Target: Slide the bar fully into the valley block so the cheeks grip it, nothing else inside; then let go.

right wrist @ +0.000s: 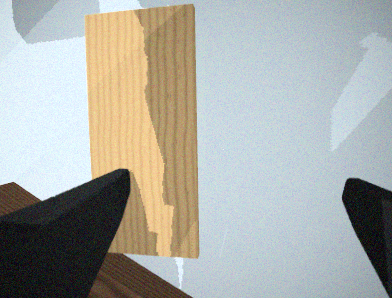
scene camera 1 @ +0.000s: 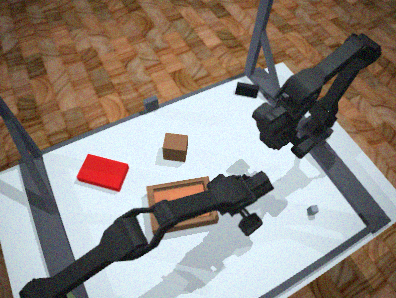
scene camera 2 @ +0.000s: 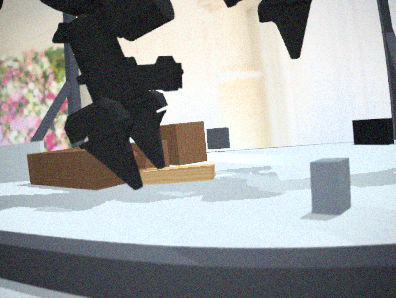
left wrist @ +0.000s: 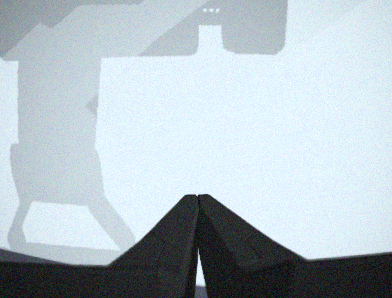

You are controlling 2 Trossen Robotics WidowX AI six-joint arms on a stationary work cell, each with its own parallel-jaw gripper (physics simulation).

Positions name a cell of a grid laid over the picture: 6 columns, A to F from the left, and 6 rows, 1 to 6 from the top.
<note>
The left gripper (scene camera 1: E3) is shut and holds nothing. Also in view: a light wooden bar (scene camera 2: D4). The right gripper (scene camera 2: C4) is open and touches the light wooden bar. A dark block (scene camera 2: F3), a grey cube (scene camera 2: F4) and a red flat block (scene camera 1: B4) rest on the table. Also in view: a valley block (scene camera 2: B4).
The light wooden bar shows as well in the right wrist view (right wrist: C2). The left gripper also shows in the left wrist view (left wrist: D5). The right gripper shows as well in the right wrist view (right wrist: D4). Scene camera 1 misses the light wooden bar, which is hidden by the right arm. The left wrist view does not show the light wooden bar: it is out of frame.
</note>
